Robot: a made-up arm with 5 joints. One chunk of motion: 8 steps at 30 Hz.
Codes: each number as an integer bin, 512 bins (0 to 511) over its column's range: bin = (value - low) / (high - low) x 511, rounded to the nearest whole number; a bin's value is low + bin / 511 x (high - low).
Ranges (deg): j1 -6..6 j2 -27..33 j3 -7..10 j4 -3..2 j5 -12..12
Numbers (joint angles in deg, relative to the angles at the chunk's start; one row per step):
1: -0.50 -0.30 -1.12 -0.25 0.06
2: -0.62 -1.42 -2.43 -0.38 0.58
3: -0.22 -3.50 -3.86 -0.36 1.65
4: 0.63 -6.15 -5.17 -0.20 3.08
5: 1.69 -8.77 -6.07 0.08 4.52
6: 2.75 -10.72 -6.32 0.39 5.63
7: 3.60 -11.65 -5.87 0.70 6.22
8: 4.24 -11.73 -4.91 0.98 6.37
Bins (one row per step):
1: 234 227 177 281 257
2: 229 218 137 268 268
3: 246 200 94 270 291
4: 282 178 55 286 321
5: 327 155 28 315 352
6: 373 139 20 346 375
7: 409 131 34 378 388
8: 436 130 63 407 391

